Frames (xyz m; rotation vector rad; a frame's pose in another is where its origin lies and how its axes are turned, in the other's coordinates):
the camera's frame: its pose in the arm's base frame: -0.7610 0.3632 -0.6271 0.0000 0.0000 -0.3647
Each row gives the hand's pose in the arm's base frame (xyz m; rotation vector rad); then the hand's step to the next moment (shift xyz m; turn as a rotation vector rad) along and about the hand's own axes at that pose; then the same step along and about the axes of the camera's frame.
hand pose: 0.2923 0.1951 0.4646 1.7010 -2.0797 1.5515
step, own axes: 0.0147 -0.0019 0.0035 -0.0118 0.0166 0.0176
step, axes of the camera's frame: 0.0021 -0.0128 0.0079 0.0032 -0.0046 -0.0263
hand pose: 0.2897 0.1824 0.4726 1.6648 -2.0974 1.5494
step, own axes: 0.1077 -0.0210 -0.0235 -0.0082 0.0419 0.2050
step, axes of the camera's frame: -0.0180 -0.0687 0.0869 0.1213 -0.1057 -0.1340
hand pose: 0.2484 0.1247 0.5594 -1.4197 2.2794 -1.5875
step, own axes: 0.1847 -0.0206 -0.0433 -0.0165 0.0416 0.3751
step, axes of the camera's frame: -0.0741 -0.1295 0.1190 0.2447 -0.1861 -0.2195
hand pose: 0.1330 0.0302 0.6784 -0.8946 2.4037 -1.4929
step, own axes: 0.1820 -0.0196 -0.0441 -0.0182 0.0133 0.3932
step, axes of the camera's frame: -0.1203 -0.1282 0.0674 0.2717 -0.1991 -0.2041
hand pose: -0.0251 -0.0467 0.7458 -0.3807 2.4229 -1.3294
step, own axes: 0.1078 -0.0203 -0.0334 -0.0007 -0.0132 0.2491
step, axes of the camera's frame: -0.0930 -0.0653 0.0152 0.1699 -0.1437 -0.1128
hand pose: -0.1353 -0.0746 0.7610 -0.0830 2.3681 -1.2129
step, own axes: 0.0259 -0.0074 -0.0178 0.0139 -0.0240 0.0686
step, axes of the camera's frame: -0.0305 -0.0094 0.0046 0.0378 -0.0601 -0.0206
